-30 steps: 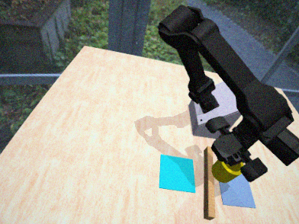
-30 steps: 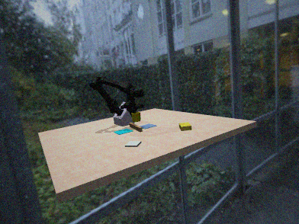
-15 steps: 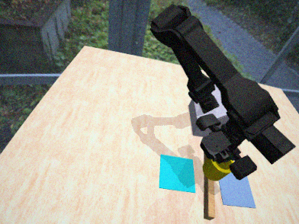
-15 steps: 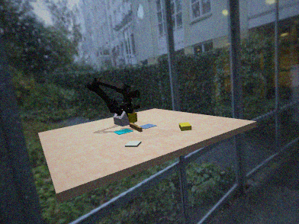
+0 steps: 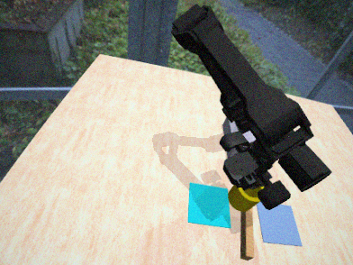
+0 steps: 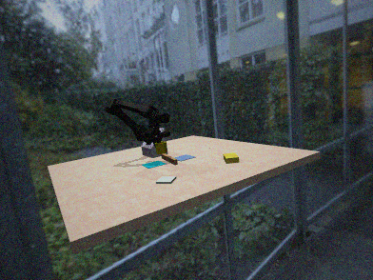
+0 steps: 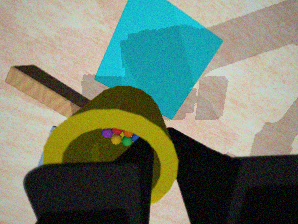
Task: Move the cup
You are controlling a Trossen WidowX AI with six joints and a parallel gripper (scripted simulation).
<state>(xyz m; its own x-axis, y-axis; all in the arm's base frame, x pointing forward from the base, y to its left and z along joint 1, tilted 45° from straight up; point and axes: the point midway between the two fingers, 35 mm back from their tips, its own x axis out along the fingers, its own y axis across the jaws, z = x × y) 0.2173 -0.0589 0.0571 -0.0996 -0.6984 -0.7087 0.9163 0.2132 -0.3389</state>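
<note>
Now: the cyan pad 1 cm ahead of my gripper tip, 5 cm to the right of it and 10 cm below it. The rest, counted from my gripper tip: wooden bar (4 cm ahead, 5 cm to the left, 9 cm below); then yellow cup (2 cm ahead, 1 cm to the left); then light blue pad (6 cm ahead, 15 cm to the left, 10 cm below).
</note>
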